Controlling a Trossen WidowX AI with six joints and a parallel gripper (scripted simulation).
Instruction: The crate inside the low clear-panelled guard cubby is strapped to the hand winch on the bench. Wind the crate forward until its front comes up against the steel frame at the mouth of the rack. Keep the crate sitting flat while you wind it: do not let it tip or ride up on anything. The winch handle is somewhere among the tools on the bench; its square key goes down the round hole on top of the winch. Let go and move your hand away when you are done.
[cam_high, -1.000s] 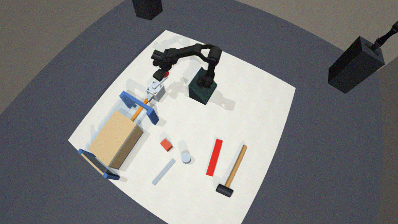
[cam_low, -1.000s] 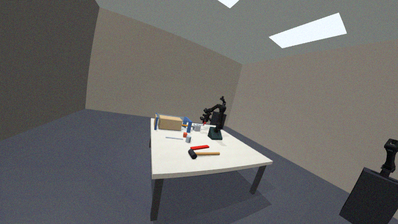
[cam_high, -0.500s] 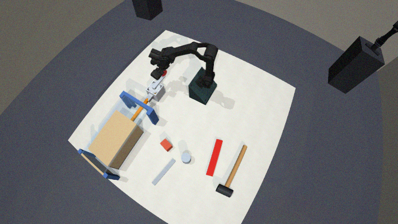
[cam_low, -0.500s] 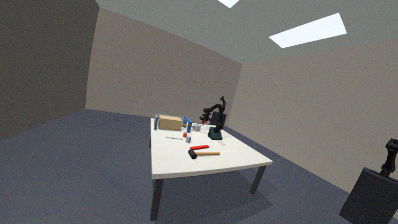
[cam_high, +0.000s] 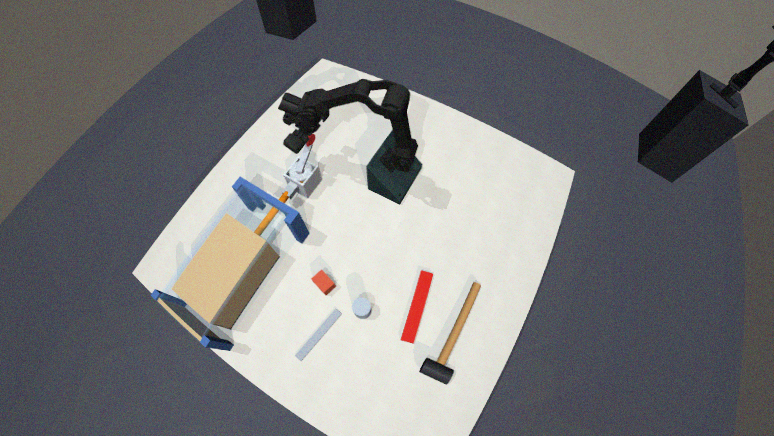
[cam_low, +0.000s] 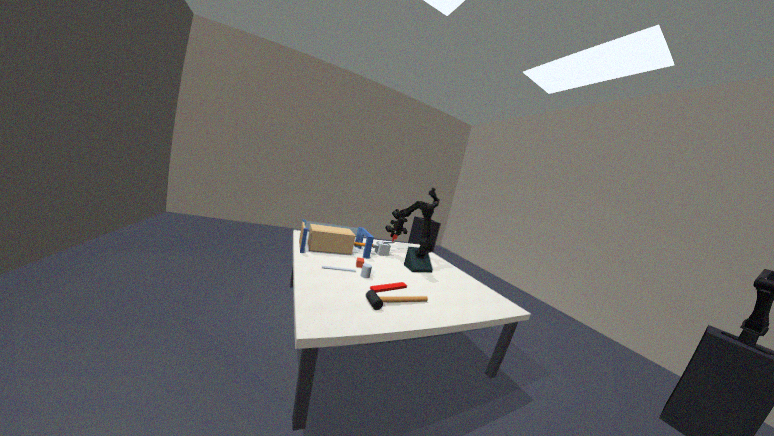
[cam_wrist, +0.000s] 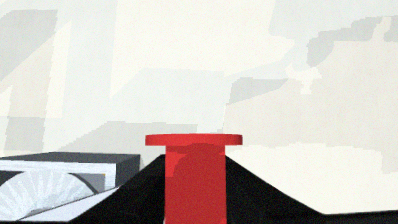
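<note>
My gripper tip is 4 cm short of the winch handle, 3 cm to the right of it and 3 cm above it. Round my gripper tip: grey winch: 8 cm ahead, 4 cm to the left, 10 cm below; blue frame post: 25 cm ahead, 5 cm to the left, 3 cm below; red knob: 2 cm to the left.
</note>
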